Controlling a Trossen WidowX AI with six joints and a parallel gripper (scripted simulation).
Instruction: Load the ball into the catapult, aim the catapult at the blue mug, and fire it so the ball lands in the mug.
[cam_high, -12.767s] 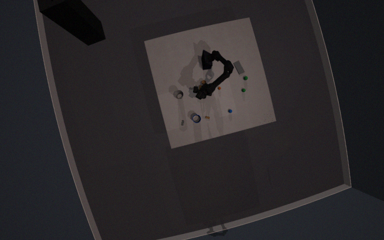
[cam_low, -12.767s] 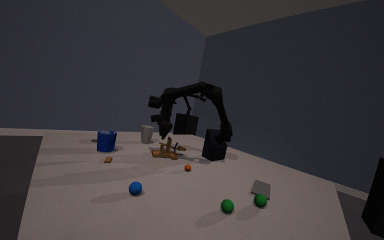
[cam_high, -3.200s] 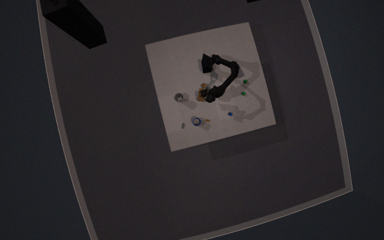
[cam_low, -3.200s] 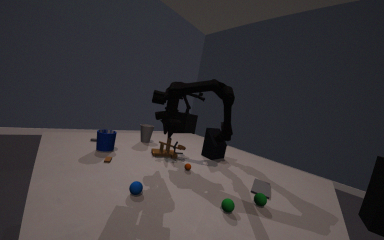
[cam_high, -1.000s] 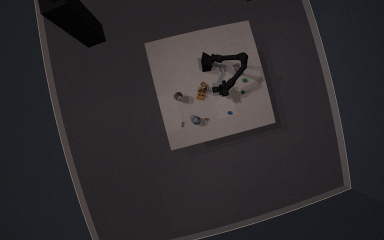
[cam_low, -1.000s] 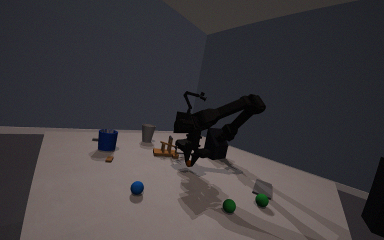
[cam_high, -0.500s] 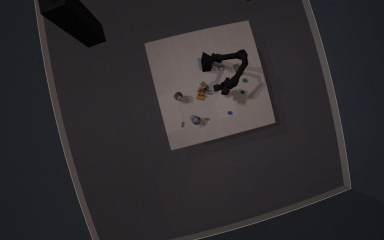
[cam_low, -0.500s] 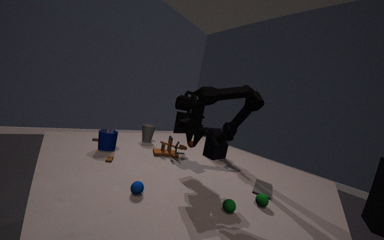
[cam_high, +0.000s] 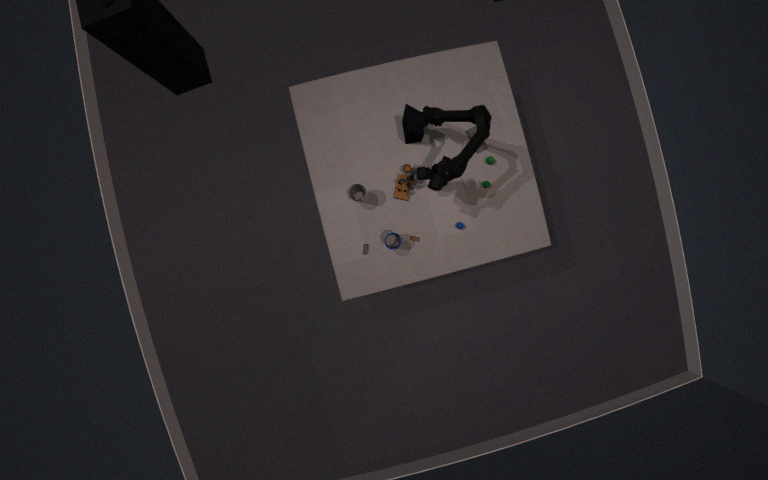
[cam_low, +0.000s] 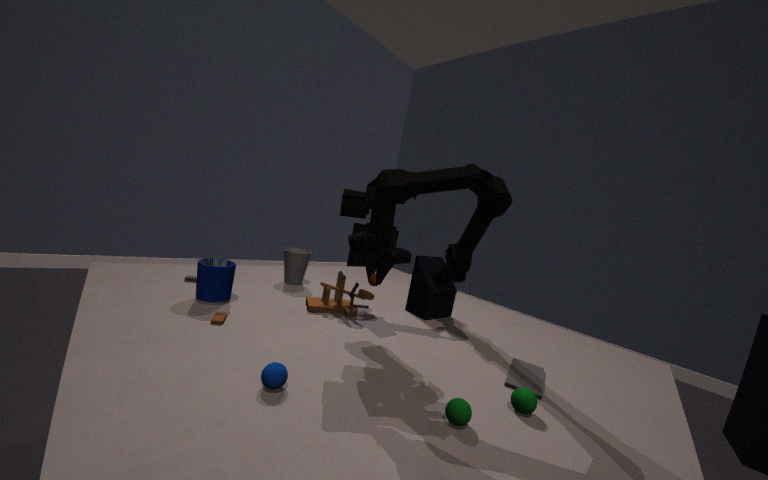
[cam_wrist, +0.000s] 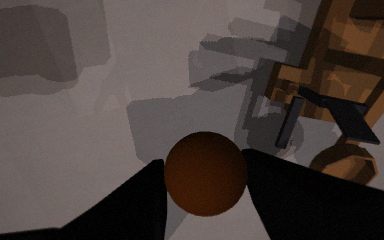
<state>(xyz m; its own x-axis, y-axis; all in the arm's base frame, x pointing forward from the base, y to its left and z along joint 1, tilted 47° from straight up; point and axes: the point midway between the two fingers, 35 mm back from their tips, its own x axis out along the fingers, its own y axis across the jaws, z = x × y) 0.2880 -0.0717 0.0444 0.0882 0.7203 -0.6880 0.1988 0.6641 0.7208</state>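
The wooden catapult is 11 cm to the right of my gripper tip, 7 cm below it and 3 cm behind it. Also, from my gripper tip: catapult frame: 14 cm to the right, 4 cm below, 2 cm behind; then orange ball: 1 cm above; then blue ball: 31 cm ahead, 11 cm below, 10 cm to the left.
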